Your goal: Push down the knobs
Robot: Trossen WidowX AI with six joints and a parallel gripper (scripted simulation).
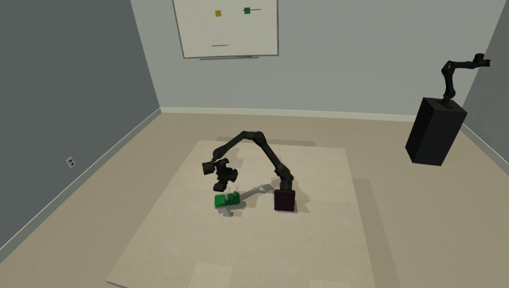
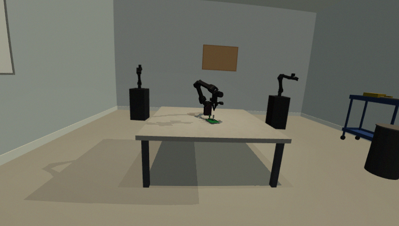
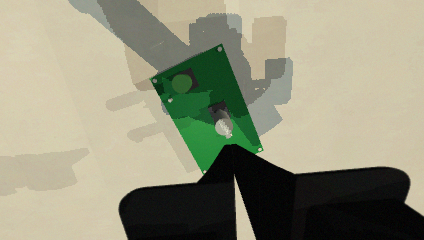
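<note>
My gripper tip is 6 cm above the white knob. The rest, counted from my gripper tip: green knob: 4 cm behind, 4 cm to the right, 8 cm below.
</note>
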